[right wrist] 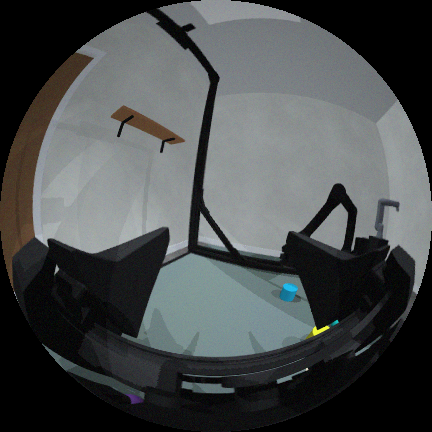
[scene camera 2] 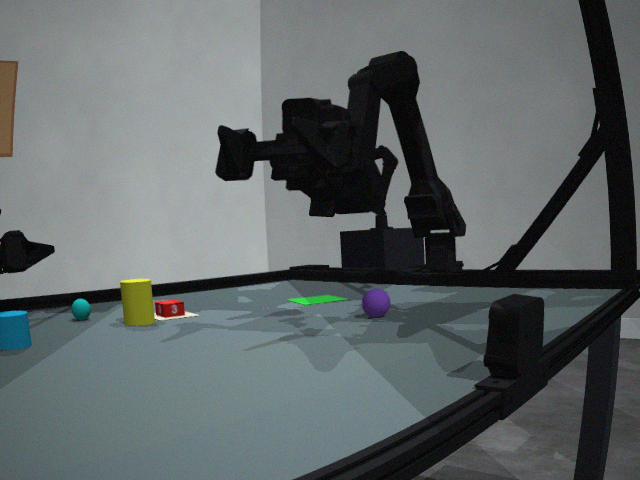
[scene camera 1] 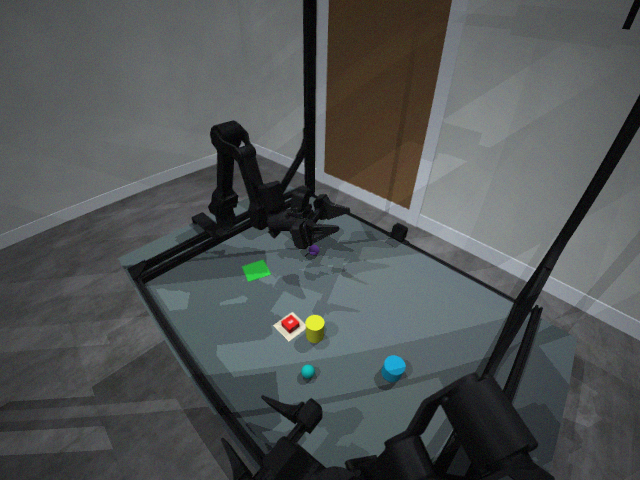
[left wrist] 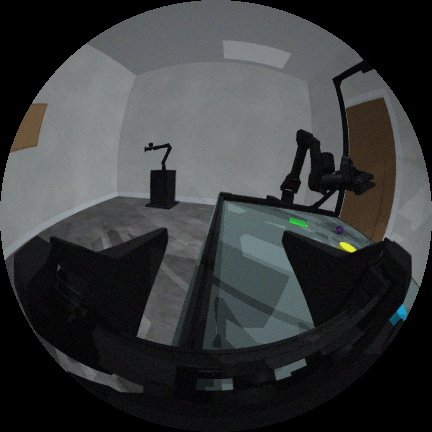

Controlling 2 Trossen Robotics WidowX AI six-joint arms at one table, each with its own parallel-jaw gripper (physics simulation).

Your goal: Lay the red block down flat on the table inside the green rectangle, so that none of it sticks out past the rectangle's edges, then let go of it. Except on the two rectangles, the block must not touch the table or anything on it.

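Seen in the pictures: left gripper, fingertip midpoint: (scene camera 2: 46, 250) (scene camera 1: 242, 416) (left wrist: 227, 235); right gripper, fingertip midpoint: (right wrist: 230, 235) (scene camera 2: 254, 125) (scene camera 1: 344, 218) (left wrist: 374, 180); left arm's base at its link origin: (right wrist: 286, 264); right arm's base at its link origin: (scene camera 2: 441, 270) (scene camera 1: 226, 223) (left wrist: 285, 202).
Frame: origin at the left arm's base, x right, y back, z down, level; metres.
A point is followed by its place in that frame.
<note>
The red block (scene camera 1: 290, 323) {z 0.000, x 0.000, y -0.477 m} (scene camera 2: 170, 308) {z 0.007, x 0.017, y -0.472 m} lies flat on a cream rectangle (scene camera 1: 289, 336) {z 0.018, x -0.022, y -0.463 m} (scene camera 2: 189, 315) {z 0.018, x 0.030, y -0.495 m}, close beside a yellow cylinder. The green rectangle (scene camera 1: 256, 270) {z 0.018, x 0.088, y -0.692 m} (scene camera 2: 317, 299) {z 0.018, x 0.089, y -0.694 m} (left wrist: 298, 222) {z 0.018, x 0.087, y -0.684 m} lies bare on the table, farther up in scene camera 1. My left gripper (scene camera 1: 243, 418) {z -0.078, x -0.234, y -0.378 m} (left wrist: 227, 235) {z -0.078, x -0.234, y -0.378 m} is open and empty, above the table's lower left edge in scene camera 1, apart from the block. My right gripper (scene camera 1: 343, 219) {z -0.203, x 0.203, y -0.468 m} (right wrist: 230, 235) {z -0.203, x 0.203, y -0.468 m} is open and empty, raised above the table near the purple ball. The block does not show in either wrist view.
The yellow cylinder (scene camera 1: 314, 329) {z -0.036, x 0.003, y -0.406 m} (scene camera 2: 137, 302) {z -0.010, x 0.038, y -0.406 m} stands right of the block in scene camera 1. A teal ball (scene camera 1: 307, 371) {z -0.009, x -0.076, y -0.364 m} (scene camera 2: 81, 309) {z 0.002, x -0.056, y -0.362 m} and a blue cylinder (scene camera 1: 393, 368) {z -0.017, x 0.033, y -0.218 m} (scene camera 2: 13, 330) {z -0.002, x 0.065, y -0.215 m} (right wrist: 288, 292) {z -0.011, x 0.050, y -0.241 m} are lower down there. The purple ball (scene camera 1: 313, 250) {z -0.007, x 0.244, y -0.593 m} (scene camera 2: 375, 303) {z 0.000, x 0.265, y -0.586 m} lies beneath the right gripper.
</note>
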